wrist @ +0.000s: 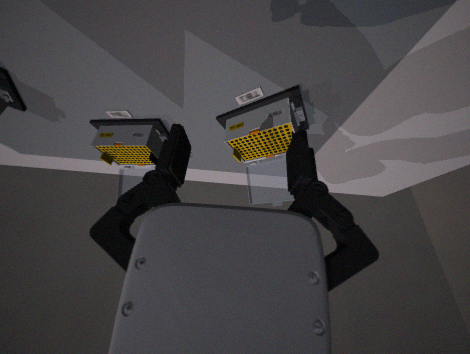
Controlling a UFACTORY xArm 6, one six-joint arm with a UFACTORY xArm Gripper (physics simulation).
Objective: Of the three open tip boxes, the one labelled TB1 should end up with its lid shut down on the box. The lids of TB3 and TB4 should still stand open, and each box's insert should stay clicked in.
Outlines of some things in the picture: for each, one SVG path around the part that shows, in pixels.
My gripper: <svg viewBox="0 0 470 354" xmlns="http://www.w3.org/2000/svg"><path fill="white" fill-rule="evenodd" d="M172 124L168 140L163 142L155 170L148 171L143 176L141 183L122 194L118 198L116 206L106 212L90 229L90 237L127 272L116 314L109 354L332 354L328 292L377 261L379 252L359 225L354 223L352 213L329 194L329 189L324 182L318 181L314 149L308 146L307 131L298 130L295 132L286 151L288 192L290 192L290 195L294 195L295 200L288 210L181 203L176 190L177 187L181 188L181 185L184 184L191 153L191 144L184 127L181 124ZM312 217L332 233L337 243L336 250L325 257L320 232L316 223L311 219ZM150 210L146 214L135 239L130 234L130 226L138 216Z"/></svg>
A yellow insert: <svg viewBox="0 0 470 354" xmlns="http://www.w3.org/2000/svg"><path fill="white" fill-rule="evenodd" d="M96 146L103 151L100 159L109 165L112 164L113 160L119 164L155 165L158 161L158 158L146 146Z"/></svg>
A yellow insert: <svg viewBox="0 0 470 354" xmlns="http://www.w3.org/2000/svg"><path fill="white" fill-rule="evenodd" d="M291 124L284 124L227 142L233 147L233 156L239 162L241 162L241 157L246 161L286 152L294 136Z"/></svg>
